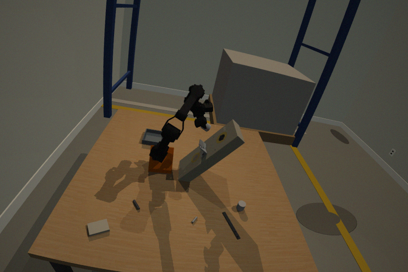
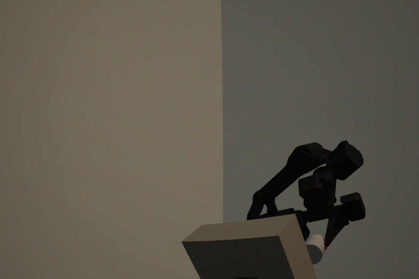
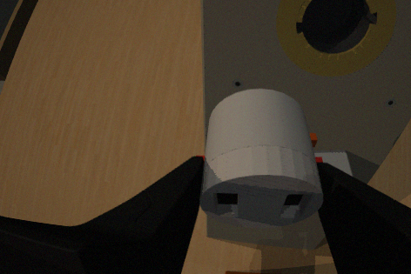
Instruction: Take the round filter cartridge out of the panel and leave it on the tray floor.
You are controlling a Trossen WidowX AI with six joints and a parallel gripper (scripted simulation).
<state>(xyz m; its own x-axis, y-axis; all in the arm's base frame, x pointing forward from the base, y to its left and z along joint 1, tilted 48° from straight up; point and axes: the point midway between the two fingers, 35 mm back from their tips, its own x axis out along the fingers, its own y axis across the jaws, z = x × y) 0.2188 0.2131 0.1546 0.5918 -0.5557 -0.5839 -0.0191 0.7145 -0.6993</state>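
My gripper tip is now 290 mm past the grey tray, 260 mm to the right of it and 310 mm above it. Round my gripper tip: short dark bar 320 mm behind, 340 mm to the right, 320 mm below; tiny light piece 30 mm behind, 400 mm to the right, 320 mm below; grey filter cartridge right at my gripper tip.
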